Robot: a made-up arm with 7 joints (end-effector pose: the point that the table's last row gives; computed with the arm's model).
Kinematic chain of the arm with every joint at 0, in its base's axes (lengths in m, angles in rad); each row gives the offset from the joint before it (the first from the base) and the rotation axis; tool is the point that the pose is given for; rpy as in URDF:
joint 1: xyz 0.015 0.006 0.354 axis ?
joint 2: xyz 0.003 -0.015 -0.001 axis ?
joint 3: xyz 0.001 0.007 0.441 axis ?
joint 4: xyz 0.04 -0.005 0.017 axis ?
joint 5: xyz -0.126 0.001 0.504 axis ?
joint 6: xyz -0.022 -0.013 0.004 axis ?
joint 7: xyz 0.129 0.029 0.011 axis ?
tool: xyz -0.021 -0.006 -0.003 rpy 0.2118 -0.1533 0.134
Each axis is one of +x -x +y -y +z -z.
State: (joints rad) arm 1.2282 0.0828 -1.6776 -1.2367 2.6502 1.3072 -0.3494
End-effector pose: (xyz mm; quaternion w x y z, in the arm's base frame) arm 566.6 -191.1 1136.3 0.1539 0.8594 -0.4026 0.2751
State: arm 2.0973 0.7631 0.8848 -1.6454 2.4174 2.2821 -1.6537
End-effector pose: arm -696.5 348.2 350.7 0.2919 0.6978 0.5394 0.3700
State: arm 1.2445 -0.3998 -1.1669 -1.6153 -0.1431 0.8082 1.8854
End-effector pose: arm 601.2 -119.5 913.2 0.7023 -0.1652 0.1537 -0.6752
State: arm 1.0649 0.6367 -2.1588 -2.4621 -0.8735 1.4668 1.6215
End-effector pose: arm 327.4 -380.1 535.7 0.2642 -0.6846 0.1058 -0.6710
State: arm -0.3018 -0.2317 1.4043 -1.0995 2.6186 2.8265 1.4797
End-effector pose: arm 176.7 454.5 1100.0 0.2254 0.5213 0.6757 -0.4700
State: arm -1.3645 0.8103 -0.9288 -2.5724 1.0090 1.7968 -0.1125
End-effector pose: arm -373.5 -288.2 179.5 0.0044 -0.3320 0.0208 0.9430
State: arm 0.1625 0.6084 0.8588 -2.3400 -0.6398 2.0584 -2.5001
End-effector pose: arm 324.5 577.9 272.3 0.4936 -0.2110 -0.3029 -0.7875
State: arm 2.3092 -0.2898 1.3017 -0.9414 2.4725 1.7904 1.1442
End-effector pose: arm -258.3 -342.8 1274.9 0.0192 0.4635 -0.7764 -0.4266
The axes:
joint 1: +z
joint 2: +y
joint 3: +z
joint 4: -y
joint 5: +z
joint 6: -y
joint 7: -z

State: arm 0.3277 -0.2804 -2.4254 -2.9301 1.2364 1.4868 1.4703
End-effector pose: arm -114.9 -270.4 164.0 0.4451 -0.6000 -0.3803 0.5452
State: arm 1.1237 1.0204 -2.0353 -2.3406 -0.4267 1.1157 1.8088
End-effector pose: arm 453.5 -254.3 591.0 0.0282 -0.6812 0.0320 -0.7309
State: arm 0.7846 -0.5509 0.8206 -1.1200 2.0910 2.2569 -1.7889
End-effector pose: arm -230.5 230.1 1260.6 0.3261 -0.7006 0.4073 -0.4867
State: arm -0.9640 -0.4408 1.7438 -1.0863 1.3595 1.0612 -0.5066
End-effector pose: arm 167.4 671.5 1074.2 0.4495 0.4834 0.1701 0.7316
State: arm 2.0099 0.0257 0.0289 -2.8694 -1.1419 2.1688 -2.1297
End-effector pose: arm -232.7 298.9 246.8 0.7444 0.3216 -0.4357 -0.3906
